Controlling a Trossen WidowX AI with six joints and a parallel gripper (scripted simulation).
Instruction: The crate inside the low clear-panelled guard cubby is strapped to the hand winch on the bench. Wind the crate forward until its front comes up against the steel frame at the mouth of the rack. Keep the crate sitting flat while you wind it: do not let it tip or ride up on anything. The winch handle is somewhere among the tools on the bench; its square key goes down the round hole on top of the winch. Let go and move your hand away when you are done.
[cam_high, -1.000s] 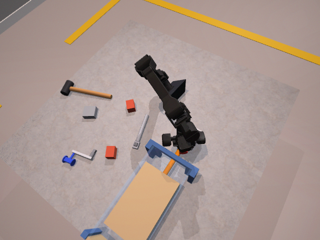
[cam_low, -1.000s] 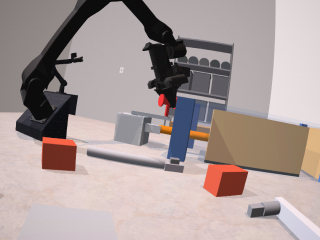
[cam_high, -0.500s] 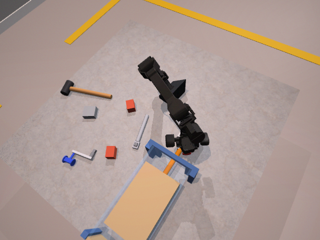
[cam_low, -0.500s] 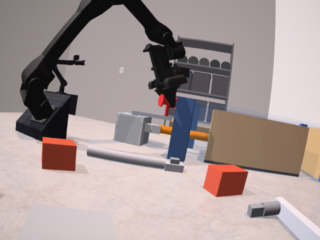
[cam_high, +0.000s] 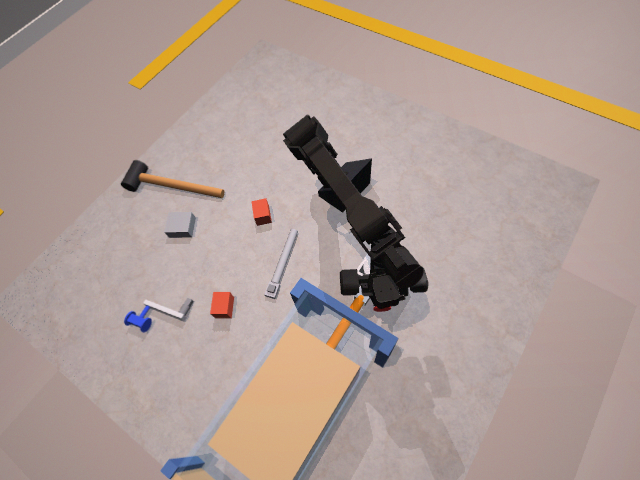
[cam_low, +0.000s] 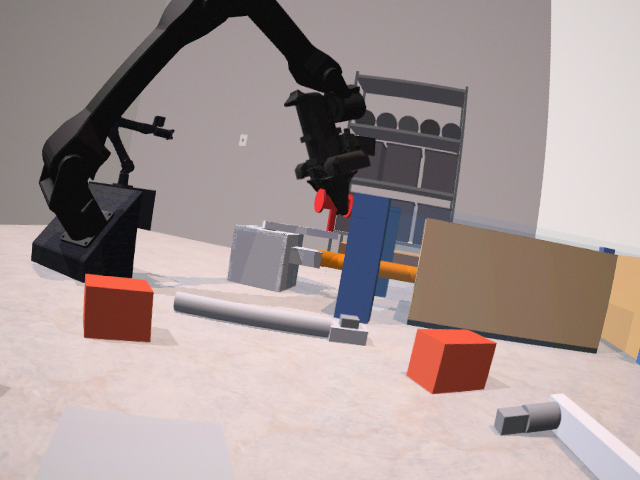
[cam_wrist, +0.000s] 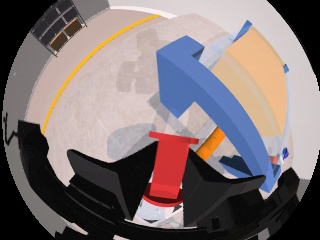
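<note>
My gripper tip is now 4 cm past the crank handle, 3 cm to the left of it and 3 cm above it. Round my gripper tip: frame 7 cm ahead, 5 cm to the right, 3 cm below; red knob 1 cm behind, 1 cm to the right; grey winch 11 cm behind, 8 cm to the right, 10 cm below.
</note>
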